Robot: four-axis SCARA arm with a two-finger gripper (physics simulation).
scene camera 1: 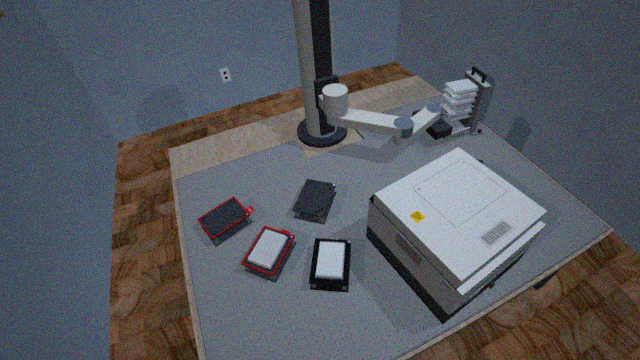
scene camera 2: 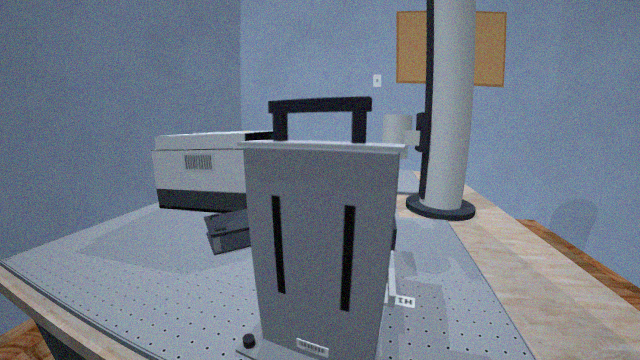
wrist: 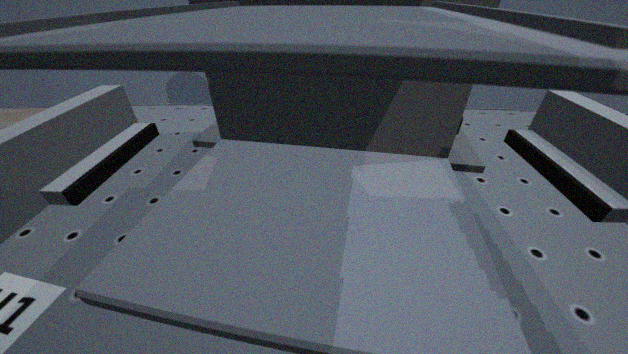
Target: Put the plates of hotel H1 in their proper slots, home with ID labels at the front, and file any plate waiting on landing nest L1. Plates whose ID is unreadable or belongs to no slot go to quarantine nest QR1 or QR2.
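Where they show: gripper, fingertip midpoint: (wrist: 327, 110); arm's base at its link origin: (scene camera 1: 322, 131) (scene camera 2: 439, 208).
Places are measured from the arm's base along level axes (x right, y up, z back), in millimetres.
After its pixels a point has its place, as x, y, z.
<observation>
Hotel H1 (scene camera 1: 481, 105) @(-638, 168, -359) (scene camera 2: 317, 175) @(-662, 240, -285) stands at the table's far right corner, with several white layers stacked in it; plates and shelves are hard to tell apart. My gripper (scene camera 1: 446, 131) (wrist: 327, 110) @(-589, 61, -288) is open, low at the hotel's front. In the wrist view its fingers stand apart, left and right, with no plate between them, below a grey shelf (wrist: 310, 30) and above the hotel's base plate (wrist: 225, 215) @(-572, 21, -245). A white plate (scene camera 1: 330, 259) @(275, 77, -706) sits on a black nest (scene camera 1: 313, 276) @(339, 68, -735). Another white plate (scene camera 1: 268, 248) @(443, 77, -581) sits on a red-rimmed nest (scene camera 1: 247, 252) @(516, 12, -521). Nest labels and plate IDs are unreadable.
A second red-rimmed nest (scene camera 1: 223, 218) @(559, 63, -377) bears no plate. A dark nest-like block (scene camera 1: 315, 197) (scene camera 2: 229, 232) stands on the table. A large white instrument (scene camera 1: 452, 215) @(-47, 264, -831) (scene camera 2: 200, 170) @(-277, 152, -772) occupies the right side. The arm's column (scene camera 1: 306, 70) @(63, 365, -41) (scene camera 2: 452, 105) @(-74, 358, -11) stands at the back edge.
</observation>
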